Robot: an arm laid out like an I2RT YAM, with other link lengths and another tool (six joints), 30 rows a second.
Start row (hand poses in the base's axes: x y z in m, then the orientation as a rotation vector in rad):
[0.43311 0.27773 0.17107 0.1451 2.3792 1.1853]
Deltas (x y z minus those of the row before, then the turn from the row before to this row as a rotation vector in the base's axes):
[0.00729 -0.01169 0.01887 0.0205 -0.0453 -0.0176]
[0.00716 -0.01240 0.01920 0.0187 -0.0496 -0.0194]
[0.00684 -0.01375 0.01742 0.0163 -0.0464 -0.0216]
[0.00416 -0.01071 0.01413 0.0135 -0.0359 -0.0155]
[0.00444 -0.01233 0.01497 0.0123 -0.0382 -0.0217]
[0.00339 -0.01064 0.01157 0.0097 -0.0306 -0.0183]
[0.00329 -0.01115 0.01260 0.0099 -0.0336 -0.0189]
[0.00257 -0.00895 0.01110 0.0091 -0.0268 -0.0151]
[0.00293 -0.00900 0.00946 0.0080 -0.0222 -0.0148]
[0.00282 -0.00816 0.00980 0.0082 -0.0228 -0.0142]
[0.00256 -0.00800 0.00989 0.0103 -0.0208 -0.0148]
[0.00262 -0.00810 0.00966 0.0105 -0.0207 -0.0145]
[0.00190 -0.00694 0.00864 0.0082 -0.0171 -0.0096]
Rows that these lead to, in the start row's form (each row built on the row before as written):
[0.44040 0.26604 0.18994 0.1441 2.3226 1.1927]
[0.44756 0.25364 0.20914 0.1418 2.2628 1.1954]
[0.45440 0.23989 0.22656 0.1430 2.2065 1.1941]
[0.45856 0.22918 0.24069 0.1429 2.1629 1.1943]
[0.46300 0.21685 0.25566 0.1473 2.1161 1.1890]
[0.46639 0.20621 0.26723 0.1516 2.0785 1.1838]
[0.46968 0.19506 0.27983 0.1547 2.0381 1.1777]
[0.47225 0.18611 0.29093 0.1577 2.0052 1.1739]
[0.47518 0.17711 0.30039 0.1626 1.9770 1.1696]
[0.47800 0.16895 0.31019 0.1666 1.9484 1.1657]
[0.48056 0.16095 0.32008 0.1734 1.9202 1.1636]
[0.48318 0.15285 0.32974 0.1800 1.8921 1.1618]
[0.48508 0.14591 0.33838 0.1829 1.8699 1.1613]

